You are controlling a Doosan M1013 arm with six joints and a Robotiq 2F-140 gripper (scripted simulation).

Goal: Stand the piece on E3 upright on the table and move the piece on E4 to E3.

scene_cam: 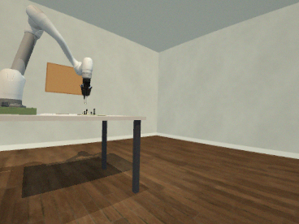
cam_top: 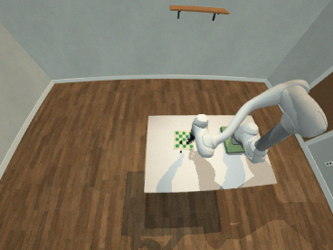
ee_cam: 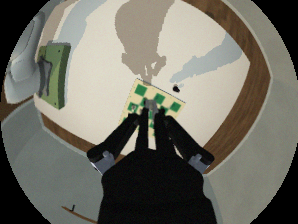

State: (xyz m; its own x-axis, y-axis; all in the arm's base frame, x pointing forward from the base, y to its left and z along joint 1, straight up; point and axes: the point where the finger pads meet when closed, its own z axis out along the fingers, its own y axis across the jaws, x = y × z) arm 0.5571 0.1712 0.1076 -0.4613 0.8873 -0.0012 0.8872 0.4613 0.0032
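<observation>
Right now the pale piece is 3 cm below my hand. Also, from my hand: dark piece (7 cm ahead, 7 cm to the left, 14 cm below); green-and-white chessboard (5 cm ahead, 7 cm to the right, 15 cm below).
</observation>
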